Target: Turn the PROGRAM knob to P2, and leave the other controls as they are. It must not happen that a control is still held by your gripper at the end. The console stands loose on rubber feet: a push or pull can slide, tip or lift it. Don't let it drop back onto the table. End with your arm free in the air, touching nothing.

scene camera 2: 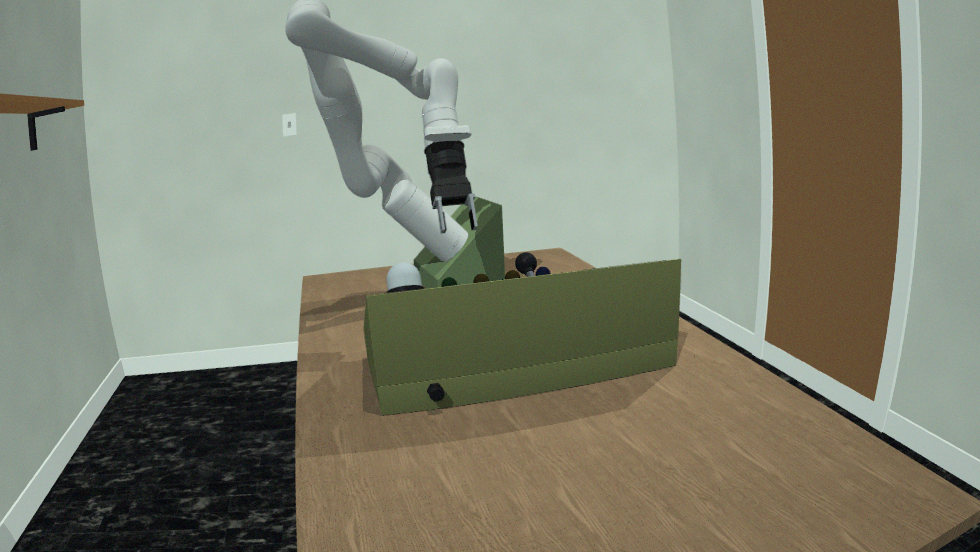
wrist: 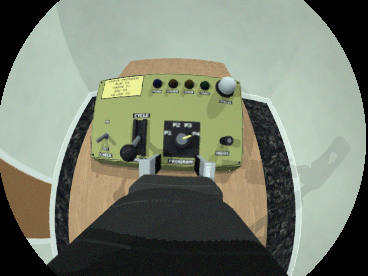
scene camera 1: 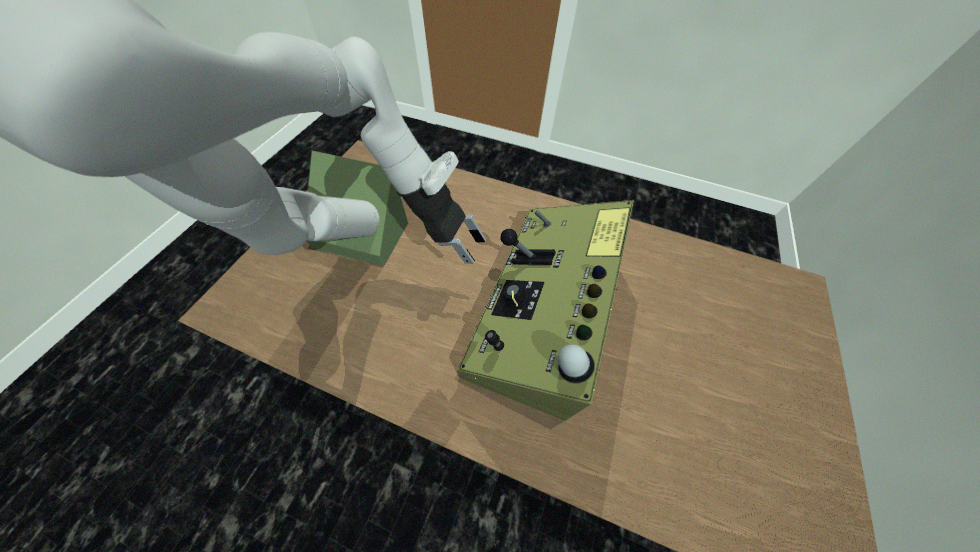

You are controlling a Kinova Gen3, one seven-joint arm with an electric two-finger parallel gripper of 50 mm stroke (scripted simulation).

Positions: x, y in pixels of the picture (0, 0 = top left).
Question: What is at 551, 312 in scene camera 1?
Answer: An olive console.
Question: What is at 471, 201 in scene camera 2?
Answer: My gripper.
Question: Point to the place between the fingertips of my gripper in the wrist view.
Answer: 177, 162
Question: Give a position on an olive console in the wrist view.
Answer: At 159, 107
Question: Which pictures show the olive console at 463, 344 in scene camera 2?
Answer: Scene camera 2, the wrist view and scene camera 1: all of them.
